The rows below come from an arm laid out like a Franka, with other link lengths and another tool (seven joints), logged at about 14 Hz.
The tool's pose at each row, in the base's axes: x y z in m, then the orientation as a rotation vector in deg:
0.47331 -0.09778 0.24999 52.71 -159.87 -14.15
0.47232 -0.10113 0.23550 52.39 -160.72 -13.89
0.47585 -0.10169 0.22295 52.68 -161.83 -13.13
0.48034 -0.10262 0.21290 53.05 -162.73 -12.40
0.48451 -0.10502 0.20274 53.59 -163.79 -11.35
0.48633 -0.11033 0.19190 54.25 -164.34 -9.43
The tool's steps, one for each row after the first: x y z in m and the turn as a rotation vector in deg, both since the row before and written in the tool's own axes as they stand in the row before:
0.00091 -0.00524 0.01392 0.39 -0.62 0.34
-0.00399 -0.00507 0.01134 0.87 -0.86 0.01
-0.00410 -0.00526 0.00881 0.79 -0.70 -0.08
-0.00286 -0.00615 0.00896 1.06 -0.80 -0.15
0.00084 -0.00707 0.00992 1.43 -0.16 -0.26

